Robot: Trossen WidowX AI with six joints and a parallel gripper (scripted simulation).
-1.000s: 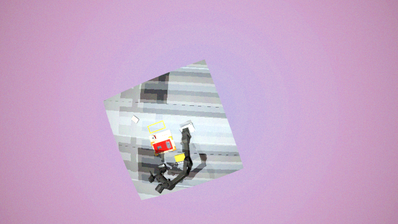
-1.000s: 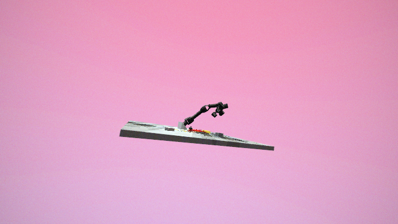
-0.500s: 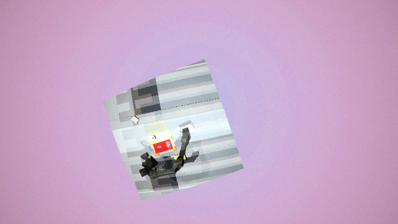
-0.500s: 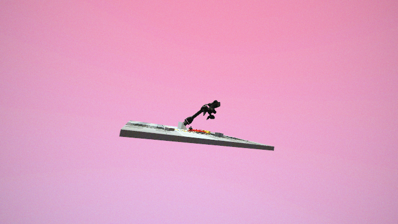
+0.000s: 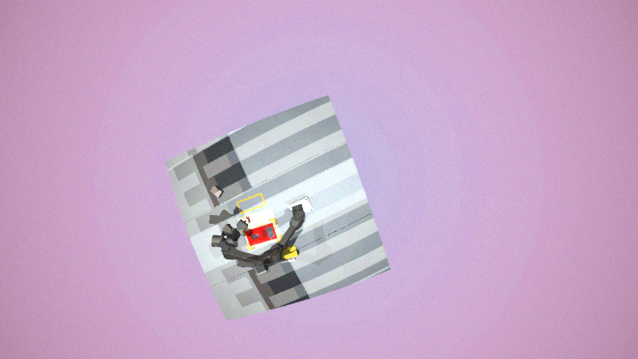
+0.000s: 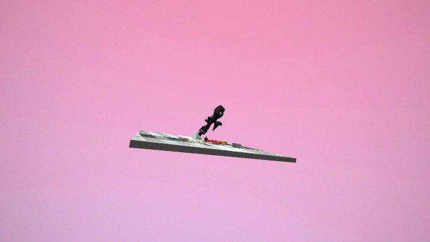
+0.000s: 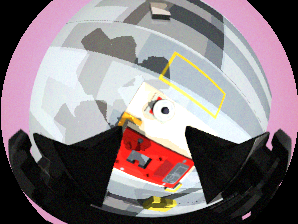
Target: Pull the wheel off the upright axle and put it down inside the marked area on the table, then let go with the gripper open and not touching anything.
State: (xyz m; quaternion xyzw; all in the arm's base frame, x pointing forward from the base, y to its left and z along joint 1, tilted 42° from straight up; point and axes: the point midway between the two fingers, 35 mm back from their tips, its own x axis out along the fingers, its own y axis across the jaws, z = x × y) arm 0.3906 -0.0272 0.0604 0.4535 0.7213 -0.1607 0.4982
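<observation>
My gripper tip is 20 mm past the wheel, 20 mm to the left of it and 90 mm above it. Also, from my gripper tip: grey cube (330 mm to the left, 110 mm below); yellow block (230 mm behind, 270 mm to the left, 120 mm below).
</observation>
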